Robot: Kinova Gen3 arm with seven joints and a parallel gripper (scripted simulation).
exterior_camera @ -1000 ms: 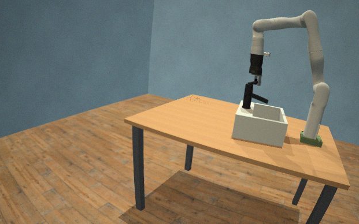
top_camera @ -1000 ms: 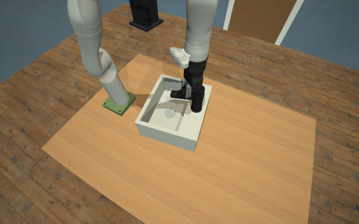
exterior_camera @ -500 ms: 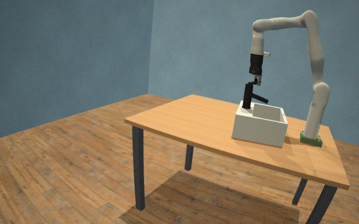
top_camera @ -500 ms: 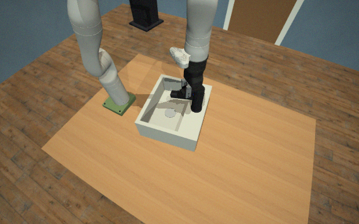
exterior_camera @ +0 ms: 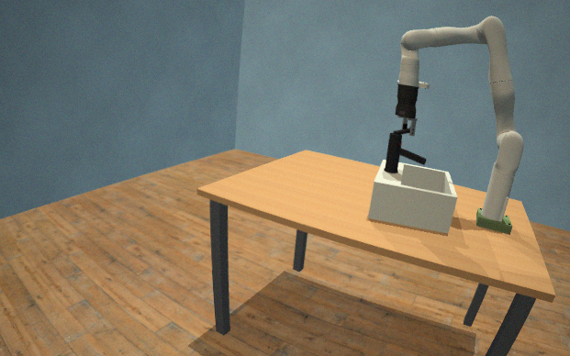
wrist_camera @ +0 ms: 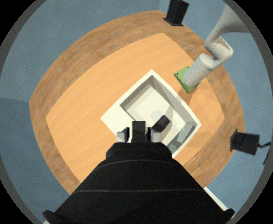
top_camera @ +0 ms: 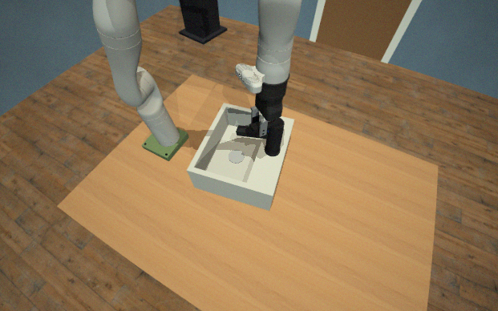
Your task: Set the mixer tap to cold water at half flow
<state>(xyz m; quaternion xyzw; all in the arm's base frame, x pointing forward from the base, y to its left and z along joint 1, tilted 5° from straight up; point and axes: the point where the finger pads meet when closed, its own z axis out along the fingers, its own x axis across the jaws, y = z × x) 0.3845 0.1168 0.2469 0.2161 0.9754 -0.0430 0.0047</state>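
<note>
Right now my hand is 20 mm to the right of the lever, 10 mm short of it and 10 mm above it. Round my hand: black mixer tap: 60 mm below, 30 mm to the left, 10 mm ahead; white basin: 250 mm below, 90 mm behind, 10 mm to the left.
</note>
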